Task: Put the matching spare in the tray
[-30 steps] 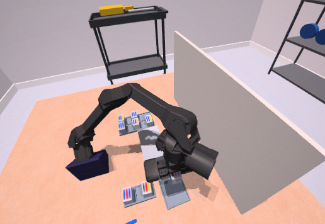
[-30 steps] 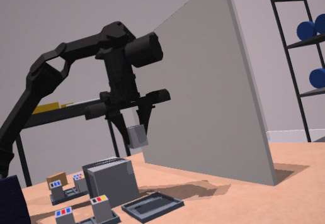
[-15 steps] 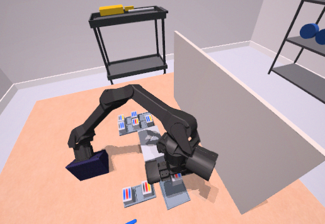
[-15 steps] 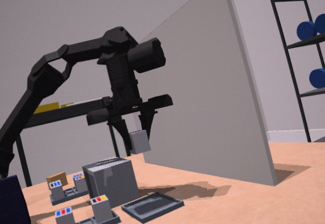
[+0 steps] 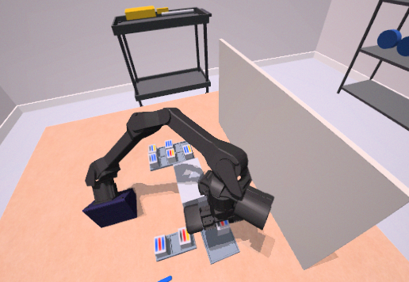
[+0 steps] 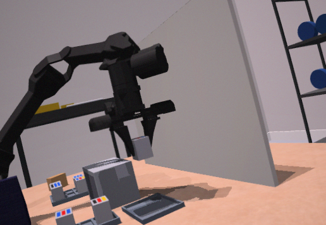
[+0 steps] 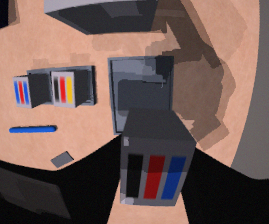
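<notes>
My gripper tip is now 10 mm past the tray and 120 mm above it. The rest, counted from my gripper tip: rack: 150 mm behind, 10 mm to the left, 120 mm below; then tall grey panel: 190 mm ahead, 200 mm to the left, 100 mm above; then mounted unit: 60 mm behind, 190 mm to the left, 70 mm below.
</notes>
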